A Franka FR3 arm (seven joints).
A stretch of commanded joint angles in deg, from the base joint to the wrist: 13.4 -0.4 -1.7 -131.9 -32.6 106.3 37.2; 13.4 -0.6 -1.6 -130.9 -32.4 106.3 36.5; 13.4 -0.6 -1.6 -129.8 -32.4 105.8 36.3; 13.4 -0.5 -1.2 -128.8 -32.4 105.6 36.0; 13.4 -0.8 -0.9 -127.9 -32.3 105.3 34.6; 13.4 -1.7 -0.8 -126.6 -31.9 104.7 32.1; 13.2 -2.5 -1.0 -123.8 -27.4 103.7 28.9; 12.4 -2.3 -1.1 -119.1 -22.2 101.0 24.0; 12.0 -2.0 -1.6 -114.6 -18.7 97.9 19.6; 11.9 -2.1 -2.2 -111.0 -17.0 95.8 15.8
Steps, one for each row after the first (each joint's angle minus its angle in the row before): 0.0 -0.2 0.1 1.0 0.2 0.0 -0.7; 0.0 0.0 0.0 1.1 0.0 -0.5 -0.2; 0.0 0.1 0.4 1.0 0.0 -0.2 -0.3; 0.0 -0.3 0.3 0.9 0.1 -0.3 -1.4; 0.0 -0.9 0.1 1.3 0.4 -0.6 -2.5; -0.2 -0.8 -0.2 2.8 4.5 -1.0 -3.2; -0.8 0.2 -0.1 4.7 5.2 -2.7 -4.9; -0.4 0.3 -0.5 4.5 3.5 -3.1 -4.4; -0.1 -0.1 -0.6 3.6 1.7 -2.1 -3.8
